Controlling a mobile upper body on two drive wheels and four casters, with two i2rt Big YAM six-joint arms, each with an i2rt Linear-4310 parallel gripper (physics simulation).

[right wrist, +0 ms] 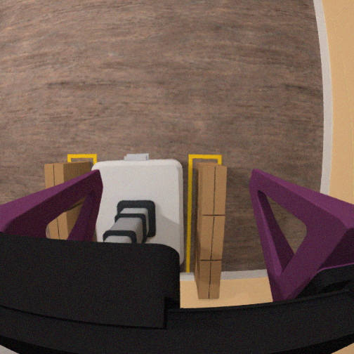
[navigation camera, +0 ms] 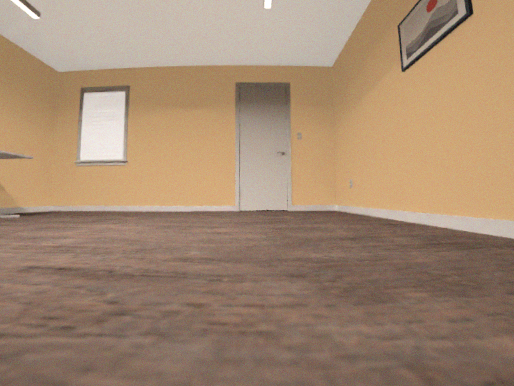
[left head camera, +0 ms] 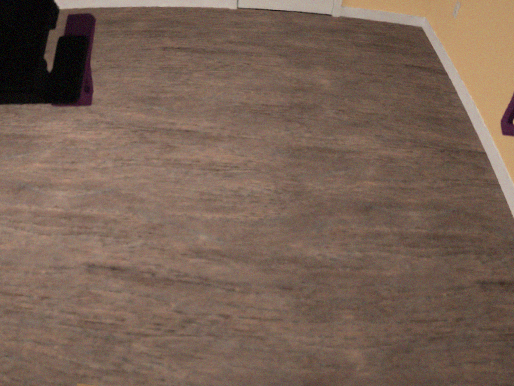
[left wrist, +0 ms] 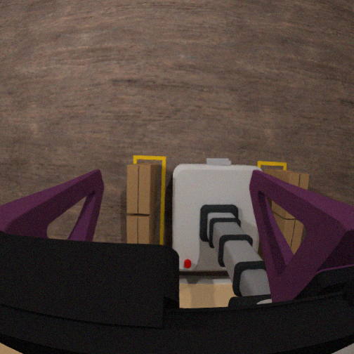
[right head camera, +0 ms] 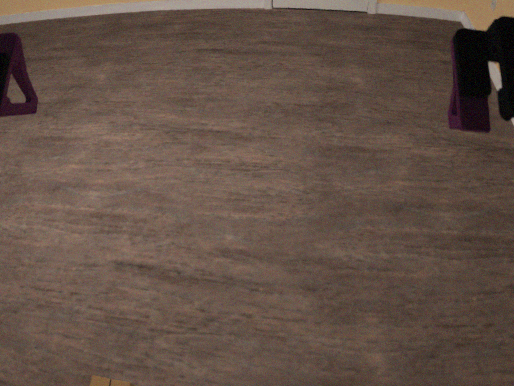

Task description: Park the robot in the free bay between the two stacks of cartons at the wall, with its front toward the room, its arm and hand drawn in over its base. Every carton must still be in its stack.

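Frame: origin at the left arm's base, x right, y ahead, z up, level; centimetres.
Where they show: left gripper, fingertip midpoint: (left head camera: 38, 98); right gripper, fingertip midpoint: (right head camera: 504, 124).
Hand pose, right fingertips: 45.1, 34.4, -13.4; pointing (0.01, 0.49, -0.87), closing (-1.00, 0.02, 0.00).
Observation:
After its pixels a point has its place, as x, y, z.
My white base (left wrist: 187, 200) (right wrist: 170, 190) stands between two stacks of cartons, front edge toward the room, rear near the wall. One stack (left wrist: 142, 187) (right wrist: 212, 190) stands upright close beside it. In the left wrist view this is the left stack; in the right wrist view, the right one is a different stack. The opposite stacks (left wrist: 300, 195) (right wrist: 60, 172) are partly behind purple fingers. Narrow gaps show beside the base; nothing visibly touches. My left gripper (left wrist: 176, 177) and right gripper (right wrist: 177, 172) are open and empty, high above the floor. Both show partly in the head views.
Yellow outlines (left wrist: 150, 158) (right wrist: 205, 156) frame the stacks. A white baseboard (left wrist: 220, 280) (right wrist: 245, 274) runs behind the base. In the navigation view a door (navigation camera: 264, 150) {47.7, 323.2, -43.7} and window (navigation camera: 104, 125) {-219.5, 332.3, 2.2} are across the room, and a side wall (navigation camera: 430, 150) {159.4, 157.2, -84.6} is at the right.

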